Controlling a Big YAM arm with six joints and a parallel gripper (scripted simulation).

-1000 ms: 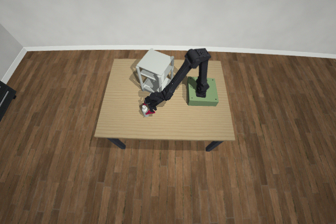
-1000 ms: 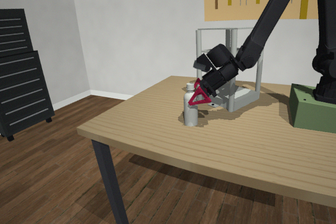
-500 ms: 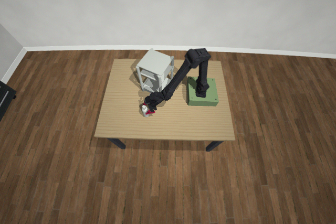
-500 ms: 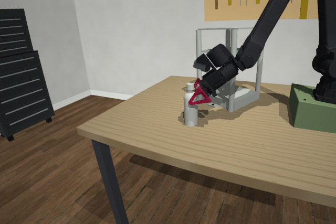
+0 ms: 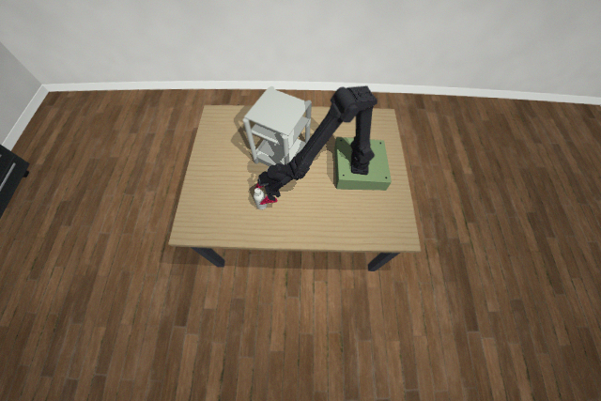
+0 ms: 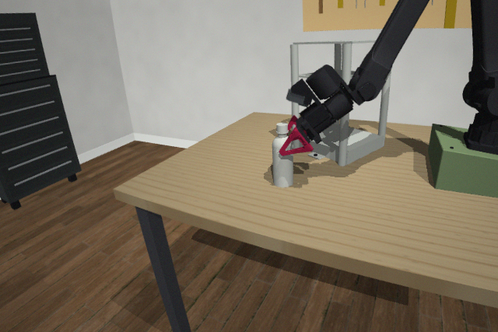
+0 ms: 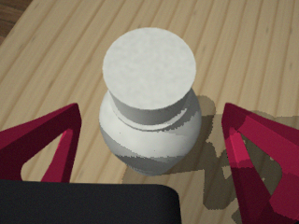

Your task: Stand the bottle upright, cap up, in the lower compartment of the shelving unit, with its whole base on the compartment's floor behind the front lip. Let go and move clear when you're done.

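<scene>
My hand is right at the white bottle. The rest, counted from my hand: shelving unit 60 mm behind, 320 mm to the right, 70 mm above.
</scene>
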